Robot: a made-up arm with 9 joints. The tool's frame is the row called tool.
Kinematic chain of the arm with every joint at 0, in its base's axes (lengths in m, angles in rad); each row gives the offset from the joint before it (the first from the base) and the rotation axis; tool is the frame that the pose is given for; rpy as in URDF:
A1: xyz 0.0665 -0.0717 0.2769 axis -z
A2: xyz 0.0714 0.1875 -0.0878 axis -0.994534 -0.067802 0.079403
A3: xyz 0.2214 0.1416 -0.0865 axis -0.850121 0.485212 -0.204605
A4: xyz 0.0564 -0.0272 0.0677 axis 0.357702 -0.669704 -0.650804
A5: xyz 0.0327 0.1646 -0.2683 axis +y
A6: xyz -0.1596 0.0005 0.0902 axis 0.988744 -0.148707 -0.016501
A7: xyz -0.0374 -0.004 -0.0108 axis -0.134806 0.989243 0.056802
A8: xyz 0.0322 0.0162 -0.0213 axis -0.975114 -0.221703 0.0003
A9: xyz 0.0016 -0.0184 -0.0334 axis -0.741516 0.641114 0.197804
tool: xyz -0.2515 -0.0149 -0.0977 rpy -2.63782 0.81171 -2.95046
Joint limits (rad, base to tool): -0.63..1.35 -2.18..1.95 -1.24..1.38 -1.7..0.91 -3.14..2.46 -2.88..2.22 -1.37..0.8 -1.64..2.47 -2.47..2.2
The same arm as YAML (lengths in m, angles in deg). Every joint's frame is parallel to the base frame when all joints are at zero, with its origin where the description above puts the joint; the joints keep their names.
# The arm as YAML. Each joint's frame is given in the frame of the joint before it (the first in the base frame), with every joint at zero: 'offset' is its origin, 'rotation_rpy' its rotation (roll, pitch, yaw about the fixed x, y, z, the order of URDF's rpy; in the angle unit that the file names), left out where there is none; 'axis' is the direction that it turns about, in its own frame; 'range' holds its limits. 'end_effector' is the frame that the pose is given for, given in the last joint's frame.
length_unit: m
angle_unit: deg
chain:
  - id: A1
    offset: [0.0665, -0.0717, 0.2769]
    axis: "-z"
    range: [-36.1, 77.35]
  - id: A2
    offset: [0.0714, 0.1875, -0.0878]
    axis: [-0.994534, -0.067802, 0.079403]
    range: [-124.9, 111.73]
  - id: A3
    offset: [0.2214, 0.1416, -0.0865]
    axis: [-0.850121, 0.485212, -0.204605]
    range: [-71.05, 79.07]
  - id: A4
    offset: [0.0564, -0.0272, 0.0677]
    axis: [0.357702, -0.669704, -0.650804]
    range: [-97.4, 52.14]
  - id: A5
    offset: [0.0327, 0.1646, -0.2683]
    axis: "+y"
    range: [-179.91, 140.95]
  - id: A6
    offset: [-0.1596, 0.0005, 0.0902]
    axis: [0.988744, -0.148707, -0.016501]
    range: [-165.01, 127.2]
  - id: A7
    offset: [-0.0374, -0.004, -0.0108]
    axis: [-0.134806, 0.989243, 0.056802]
    range: [-78.5, 45.84]
  - id: A8
    offset: [0.0322, 0.0162, -0.0213]
    axis: [-0.975114, -0.221703, 0.0003]
    range: [-93.97, 141.52]
  - id: A9
    offset: [0.0016, -0.0184, -0.0334]
    axis: [-0.741516, 0.641114, 0.197804]
    range: [-141.52, 126.05]
end_effector:
  offset: [-0.2515, -0.0149, -0.0977]
  rotation_rpy: [-151.14, 46.51, -169.05]

